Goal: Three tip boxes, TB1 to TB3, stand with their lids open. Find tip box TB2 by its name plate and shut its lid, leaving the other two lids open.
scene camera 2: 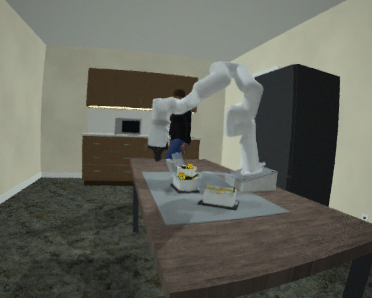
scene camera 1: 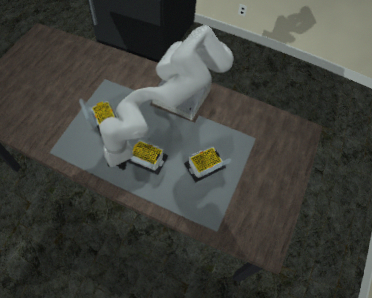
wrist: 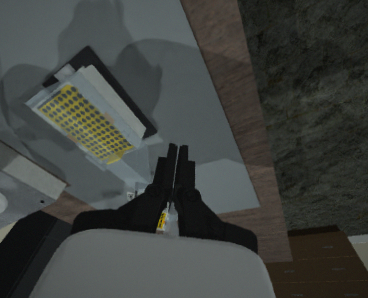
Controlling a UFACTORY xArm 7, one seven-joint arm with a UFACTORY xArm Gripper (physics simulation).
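Pixels of known places: gripper, fingertip midpoint: [scene camera 2: 157, 160] [scene camera 1: 122, 167] [wrist: 177, 155]; arm's base at its link origin: [scene camera 2: 251, 171].
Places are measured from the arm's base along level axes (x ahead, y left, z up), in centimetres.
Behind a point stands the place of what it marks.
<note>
Tip box TB2 [scene camera 1: 147, 155] [scene camera 2: 186, 185] {x 41.2, y 4.5, z -4.8 cm} [wrist: 85, 122] {x 48.9, y 1.0, z 5.4 cm} is the middle box, with a yellow tip rack on a dark base. Its clear lid [wrist: 131, 167] {x 48.9, y -4.5, z 5.9 cm} is open, hanging out at the end towards the gripper. Its name plate is not readable. My gripper [scene camera 1: 119, 166] {x 53.5, y -5.4, z 5.6 cm} [scene camera 2: 157, 155] {x 53.5, y -5.4, z 5.6 cm} [wrist: 177, 155] {x 53.5, y -5.4, z 5.6 cm} is shut and empty, above and beside TB2 at its lid end. TB1 [scene camera 1: 205, 161] [scene camera 2: 220, 198] is the right-hand box in scene camera 1, its clear lid [scene camera 1: 226, 162] {x 36.1, y 32.6, z 6.3 cm} open. TB3 [scene camera 1: 104, 113] {x 28.4, y -28.9, z -2.3 cm} [wrist: 162, 221] {x 31.1, y -31.6, z -2.2 cm} is at the far left, partly behind the arm, its lid [scene camera 1: 86, 112] {x 36.0, y -32.4, z 6.4 cm} open.
A grey mat [scene camera 1: 225, 140] {x 17.3, y 28.5, z -8.1 cm} [scene camera 2: 250, 212] {x 26.8, y 36.6, z -8.1 cm} [wrist: 212, 125] {x 54.4, y -13.2, z -8.1 cm} lies under the boxes on the brown table [scene camera 1: 285, 145] {x 8.4, y 56.7, z -8.4 cm} [scene camera 2: 280, 240] {x 31.7, y 58.6, z -8.4 cm} [wrist: 235, 90] {x 60.0, y -9.2, z -8.4 cm}. The robot base [scene camera 1: 186, 106] {x 9.9, y 5.6, z -2.3 cm} [scene camera 2: 260, 181] {x 1.9, y 10.9, z -3.0 cm} [wrist: 30, 172] {x 11.1, y -3.6, z -6.1 cm} stands at the mat's back edge. A person [scene camera 2: 180, 125] stands beyond the table.
</note>
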